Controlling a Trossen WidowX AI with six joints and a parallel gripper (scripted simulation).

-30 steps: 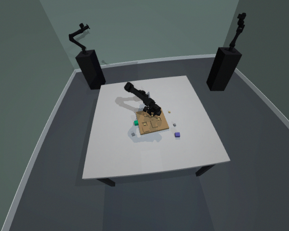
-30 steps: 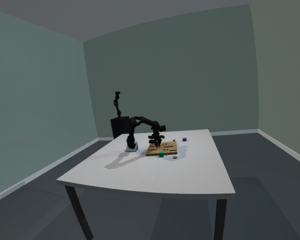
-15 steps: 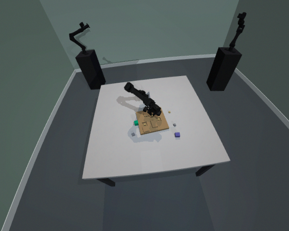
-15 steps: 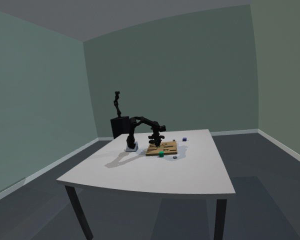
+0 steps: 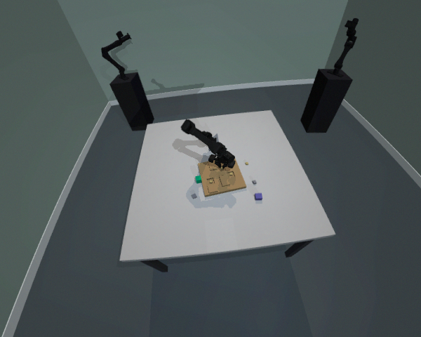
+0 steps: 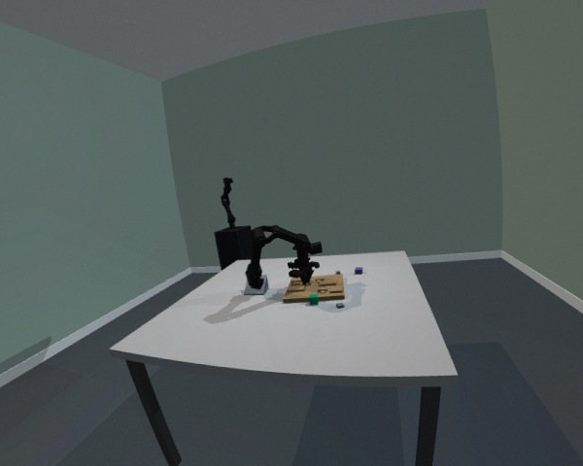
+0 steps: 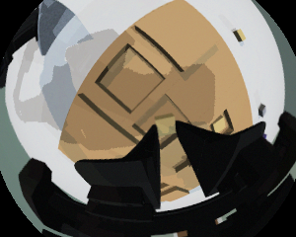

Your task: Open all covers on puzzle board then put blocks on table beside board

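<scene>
Right now my gripper tip is 50 mm short of the tan puzzle board. Round my gripper tip: green block (170 mm to the right, 100 mm ahead, 10 mm below); then purple block (240 mm to the left, 240 mm ahead, 10 mm below).
</scene>
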